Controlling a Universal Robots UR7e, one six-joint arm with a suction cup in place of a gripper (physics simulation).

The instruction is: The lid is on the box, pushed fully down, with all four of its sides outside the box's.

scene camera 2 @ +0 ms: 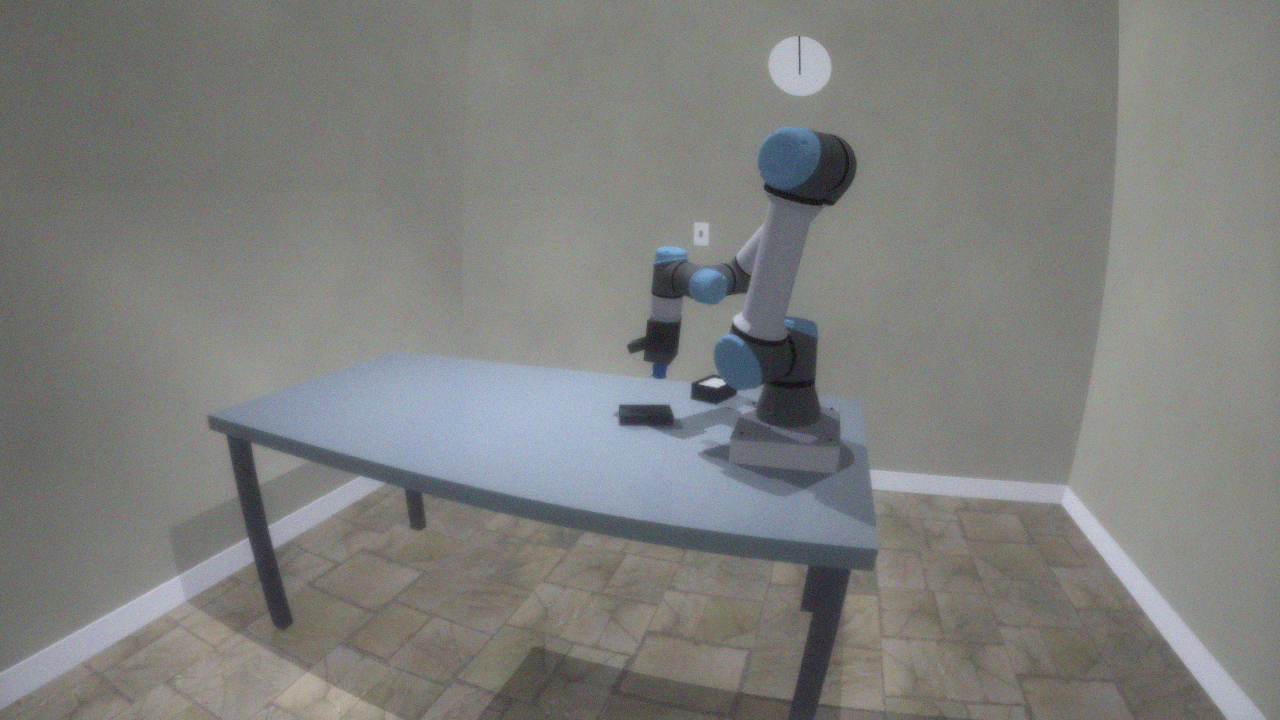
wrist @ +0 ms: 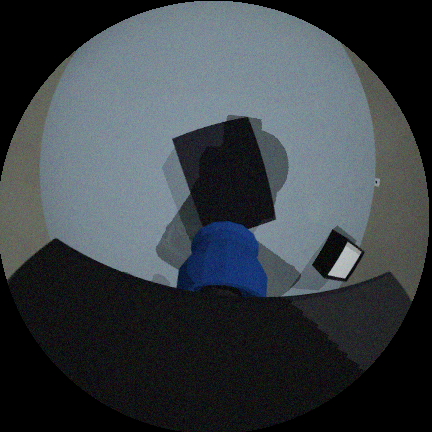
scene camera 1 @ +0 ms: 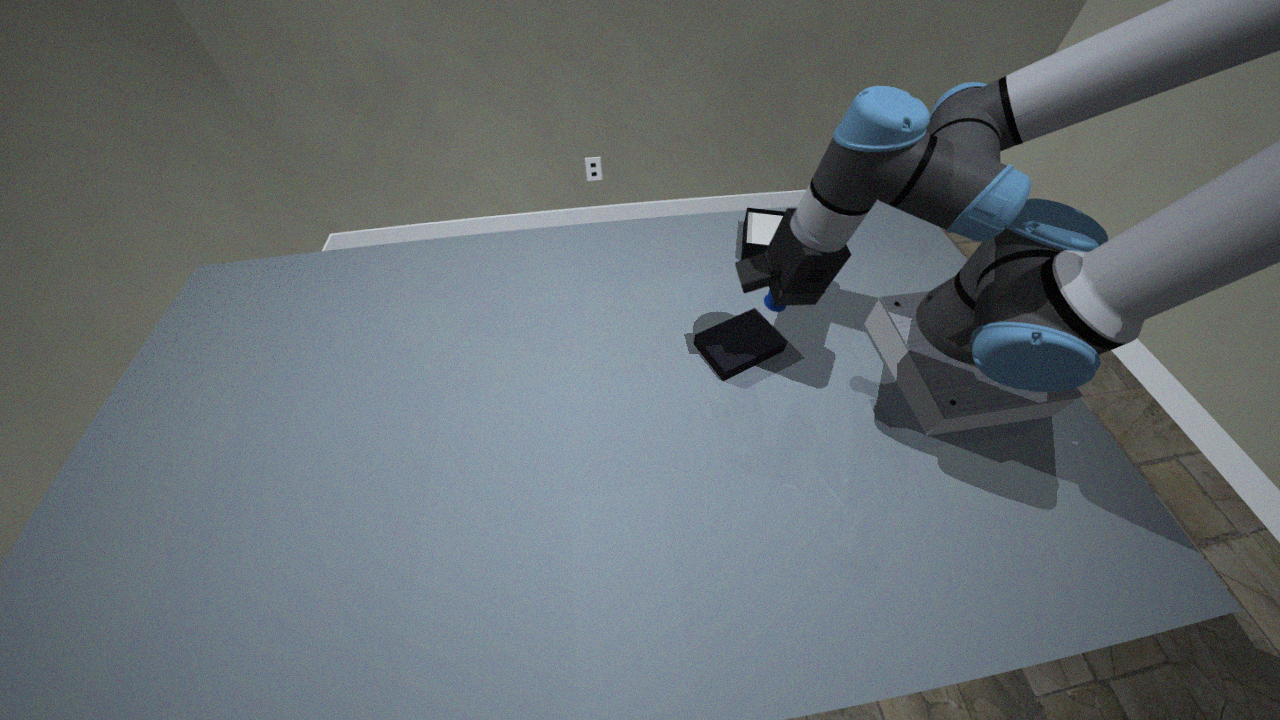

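Black lid (scene camera 1: pixel 731 347), (scene camera 2: pixel 630 415), (wrist: pixel 222 165). Black box (wrist: pixel 338 257). My suction cup (wrist: pixel 222 253).
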